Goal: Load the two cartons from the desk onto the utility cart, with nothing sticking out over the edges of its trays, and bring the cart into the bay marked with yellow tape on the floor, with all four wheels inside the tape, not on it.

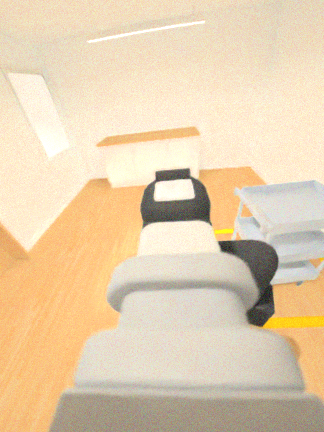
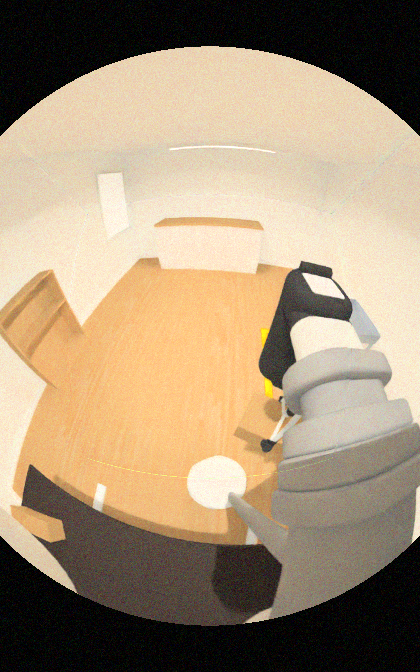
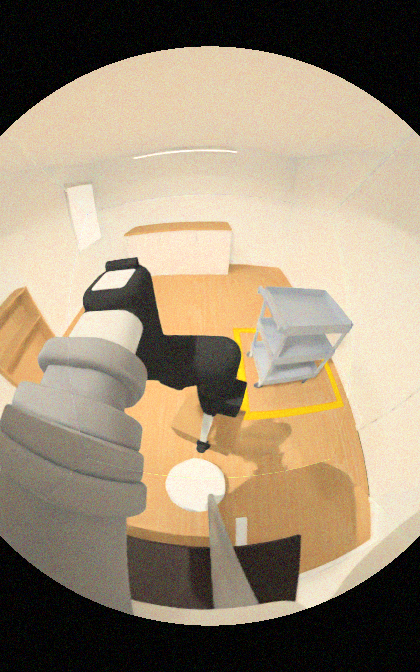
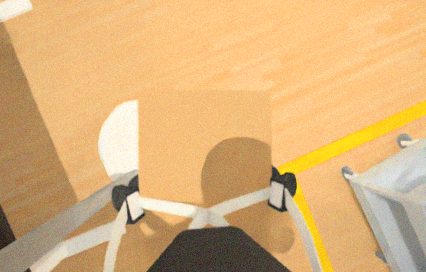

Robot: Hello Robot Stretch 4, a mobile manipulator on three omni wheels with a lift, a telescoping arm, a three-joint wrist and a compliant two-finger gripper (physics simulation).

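Places are measured from the robot's base along level axes (x ahead, y left, z up), in metres.
Pixels of known places: gripper, fingertip midpoint: (image 4: 205, 185).
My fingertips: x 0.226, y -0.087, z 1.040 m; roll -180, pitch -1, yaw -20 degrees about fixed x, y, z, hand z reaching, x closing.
Observation:
Behind a point stands the place of what it marks.
My gripper (image 2: 278, 424) (image 4: 205, 185) @[x 0.226, y -0.087, z 1.040 m] is shut on a brown carton (image 2: 252, 417) (image 3: 187, 420) (image 4: 200, 120) @[x 0.246, y -0.029, z 1.080 m], one finger on each side, held over the floor outside the bay. The second carton (image 2: 37, 522) is at the far left end of the dark desk (image 2: 145, 565) (image 3: 267, 565). The light blue utility cart (image 1: 285, 200) @[x 1.155, y -0.836, z 0.766 m] (image 2: 364, 320) (image 3: 305, 307) (image 4: 372, 210) @[x 0.837, y -0.711, z 0.189 m] has three trays; no carton shows on its top tray. It stands within the yellow tape (image 1: 300, 321) @[x 0.584, y -0.939, z -0.027 m] (image 3: 295, 412) (image 4: 355, 140) @[x 1.013, y -0.439, z -0.027 m]. Three wheels show inside the tape; the fourth is hidden.
A white cabinet (image 1: 150, 162) @[x 3.086, y 0.423, z 0.459 m] (image 2: 210, 247) (image 3: 180, 252) with a wooden top stands at the far wall. A wooden shelf unit (image 2: 27, 362) stands at the left. A white disc (image 2: 215, 482) (image 3: 192, 485) lies below the held carton, near the desk edge.

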